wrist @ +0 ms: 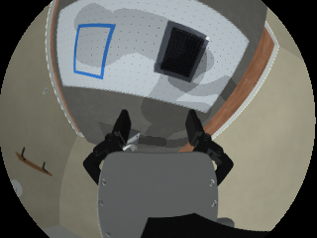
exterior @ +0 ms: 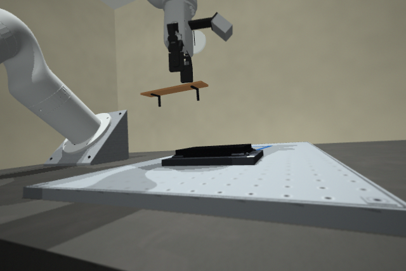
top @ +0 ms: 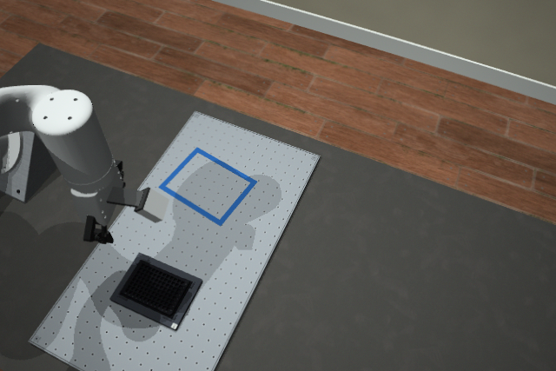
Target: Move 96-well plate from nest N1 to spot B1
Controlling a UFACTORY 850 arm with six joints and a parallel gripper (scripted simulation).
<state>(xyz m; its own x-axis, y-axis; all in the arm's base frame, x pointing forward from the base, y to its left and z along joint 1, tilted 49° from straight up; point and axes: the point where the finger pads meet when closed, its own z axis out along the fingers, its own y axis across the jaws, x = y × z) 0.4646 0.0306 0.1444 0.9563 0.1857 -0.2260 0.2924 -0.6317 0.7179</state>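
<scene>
Now: the black 96-well plate 80 mm ahead of my hand, 40 mm to the right of it and 180 mm below it. From my hand the other things lie so: dark plate nest N1: 80 mm ahead, 40 mm to the right, 190 mm below.
</scene>
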